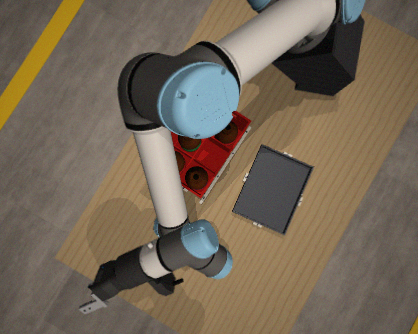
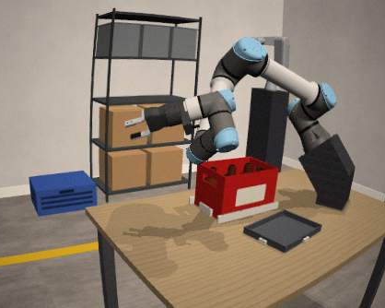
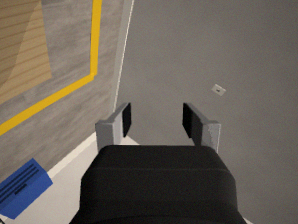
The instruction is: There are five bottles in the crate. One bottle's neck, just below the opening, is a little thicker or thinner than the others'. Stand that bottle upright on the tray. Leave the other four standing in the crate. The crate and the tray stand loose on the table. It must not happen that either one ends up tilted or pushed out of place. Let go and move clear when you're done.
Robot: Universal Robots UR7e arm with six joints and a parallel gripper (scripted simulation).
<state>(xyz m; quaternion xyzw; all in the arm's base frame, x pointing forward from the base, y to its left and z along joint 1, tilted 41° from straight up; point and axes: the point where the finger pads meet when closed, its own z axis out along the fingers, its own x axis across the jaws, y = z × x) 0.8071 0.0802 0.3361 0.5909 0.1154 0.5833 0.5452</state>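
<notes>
My gripper is now 45 cm past the red crate, 26 cm above it and 4 cm to the right of it. The rest, counted from my hand: dark grey tray: 44 cm behind, 33 cm below, 32 cm to the left.
</notes>
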